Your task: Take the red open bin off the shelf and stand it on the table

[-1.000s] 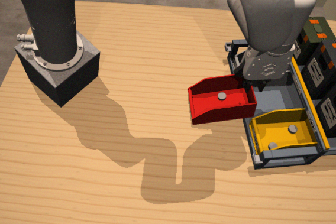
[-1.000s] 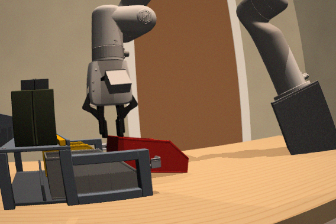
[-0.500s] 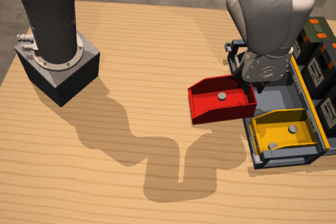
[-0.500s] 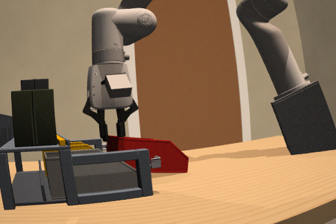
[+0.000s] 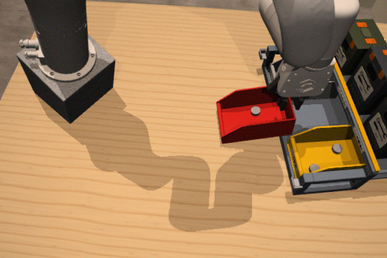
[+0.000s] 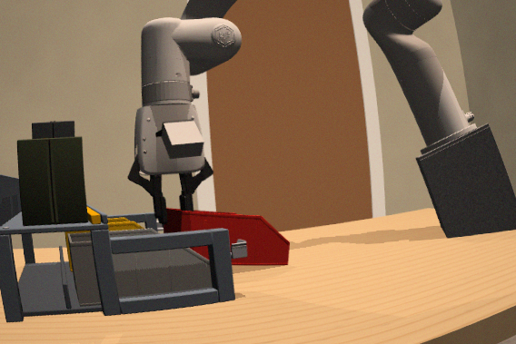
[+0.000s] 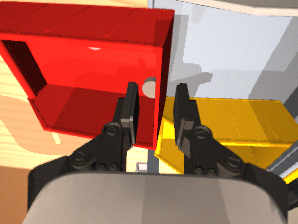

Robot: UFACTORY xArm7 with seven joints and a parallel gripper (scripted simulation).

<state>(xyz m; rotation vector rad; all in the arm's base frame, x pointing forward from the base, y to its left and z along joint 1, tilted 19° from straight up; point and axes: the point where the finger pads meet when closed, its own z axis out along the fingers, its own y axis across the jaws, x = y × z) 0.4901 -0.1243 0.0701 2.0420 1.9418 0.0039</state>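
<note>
Now: hand 8 cm past the red open bin, 5 cm above it and 1 cm to the right of it. The rest, counted from my hand: dark box 19 cm ahead, 10 cm to the left, 5 cm above; then yellow open bin 12 cm to the right, 8 cm ahead, 6 cm below.
</note>
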